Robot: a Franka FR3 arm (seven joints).
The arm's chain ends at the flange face. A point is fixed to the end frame.
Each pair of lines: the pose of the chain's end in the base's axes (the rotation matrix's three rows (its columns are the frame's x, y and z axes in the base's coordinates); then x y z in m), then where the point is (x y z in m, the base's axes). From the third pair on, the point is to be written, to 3 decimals.
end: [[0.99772, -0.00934, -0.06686], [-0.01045, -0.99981, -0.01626], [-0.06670, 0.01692, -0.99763]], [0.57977, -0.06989, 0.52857]
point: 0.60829 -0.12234 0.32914
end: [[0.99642, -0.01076, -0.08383], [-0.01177, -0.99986, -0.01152], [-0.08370, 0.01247, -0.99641]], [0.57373, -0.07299, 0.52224]
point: 0.59876 -0.12456 0.32212
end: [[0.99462, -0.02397, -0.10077], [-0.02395, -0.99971, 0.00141], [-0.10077, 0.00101, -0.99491]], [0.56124, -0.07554, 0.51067]
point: 0.582 -0.125 0.310
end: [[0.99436, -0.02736, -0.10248], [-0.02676, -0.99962, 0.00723], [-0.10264, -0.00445, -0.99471]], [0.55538, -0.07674, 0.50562]
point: 0.576 -0.125 0.304
